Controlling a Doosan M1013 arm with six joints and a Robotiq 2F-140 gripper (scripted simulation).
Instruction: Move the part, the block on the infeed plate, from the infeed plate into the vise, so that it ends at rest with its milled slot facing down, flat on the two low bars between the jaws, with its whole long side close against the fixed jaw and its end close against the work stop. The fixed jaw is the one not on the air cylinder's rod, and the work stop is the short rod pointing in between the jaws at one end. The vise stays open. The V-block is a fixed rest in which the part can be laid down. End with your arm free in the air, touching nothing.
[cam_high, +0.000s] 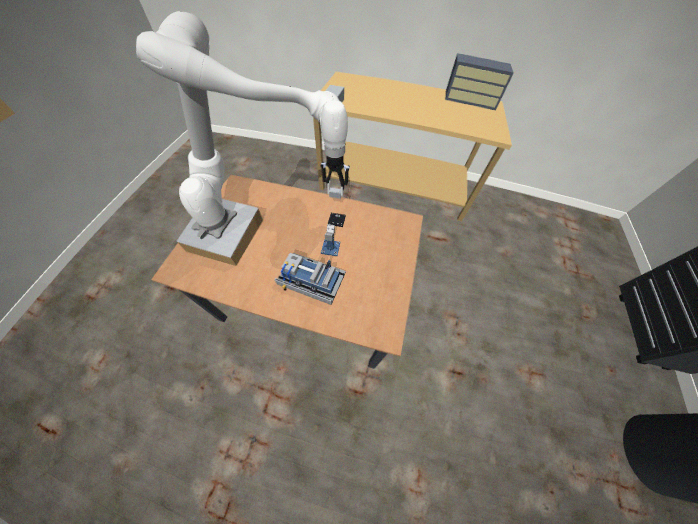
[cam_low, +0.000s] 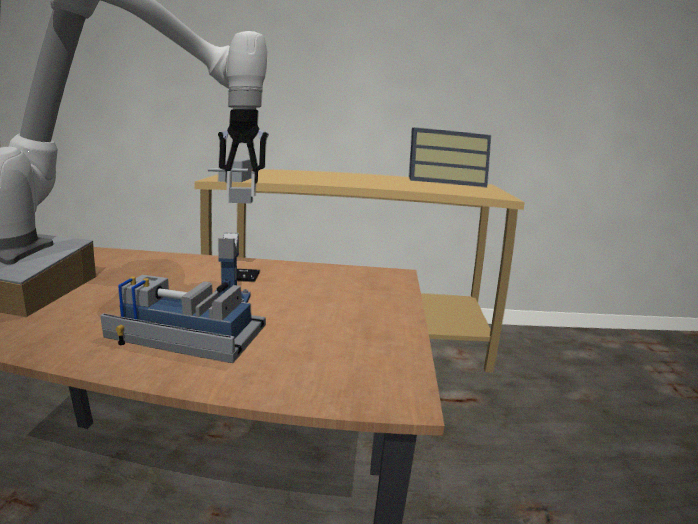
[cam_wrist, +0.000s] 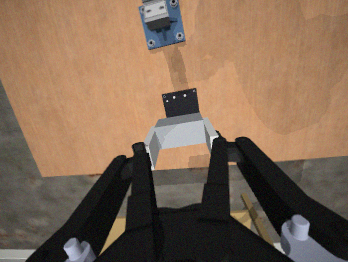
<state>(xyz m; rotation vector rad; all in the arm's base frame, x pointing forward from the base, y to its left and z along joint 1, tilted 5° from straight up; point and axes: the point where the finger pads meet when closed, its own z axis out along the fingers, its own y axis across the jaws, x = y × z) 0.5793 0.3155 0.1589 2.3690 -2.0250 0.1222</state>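
My hand is 30 mm above the part. From my hand the other things lie so: V-block base (250 mm below, 180 mm to the right, 40 mm ahead); then black infeed plate (250 mm below, 20 mm to the left); then V-block post (200 mm below, 180 mm to the right, 40 mm ahead).
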